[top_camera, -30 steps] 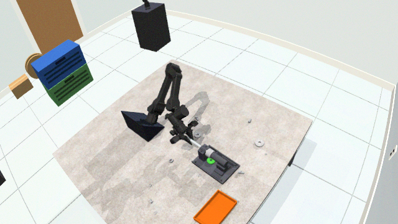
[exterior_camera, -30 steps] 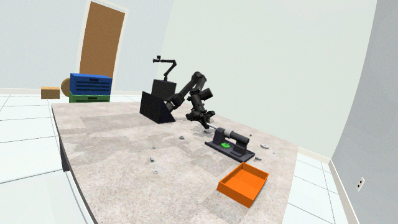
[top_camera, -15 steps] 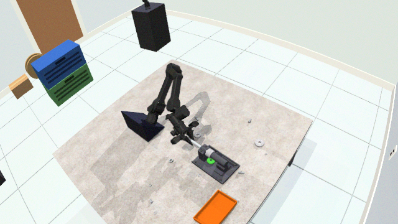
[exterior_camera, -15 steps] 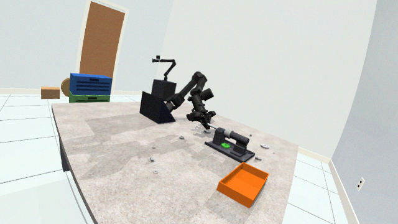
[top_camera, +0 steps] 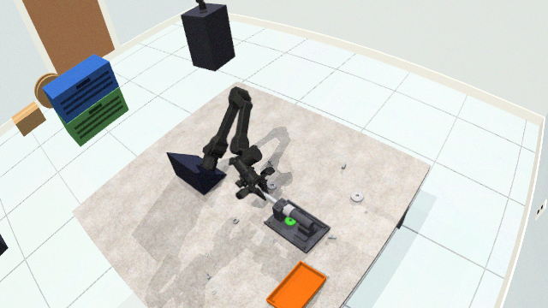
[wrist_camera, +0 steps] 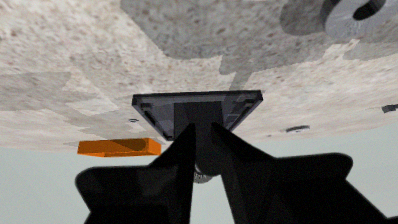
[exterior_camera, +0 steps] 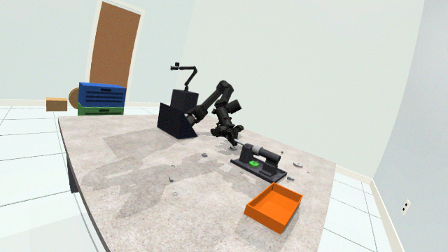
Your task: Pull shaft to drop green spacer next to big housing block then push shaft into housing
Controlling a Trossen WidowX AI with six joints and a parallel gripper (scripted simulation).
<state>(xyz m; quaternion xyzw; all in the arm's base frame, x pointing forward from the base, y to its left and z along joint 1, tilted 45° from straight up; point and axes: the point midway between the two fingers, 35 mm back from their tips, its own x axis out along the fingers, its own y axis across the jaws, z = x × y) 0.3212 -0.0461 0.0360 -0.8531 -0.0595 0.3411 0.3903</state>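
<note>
Right now my gripper tip is 6 cm short of the shaft, 3 cm below it and 1 cm to the left of it. Also, from my gripper tip: green spacer 12 cm ahead, 4 cm below, 2 cm to the right; orange tray 31 cm ahead, 27 cm to the right, 4 cm below.
</note>
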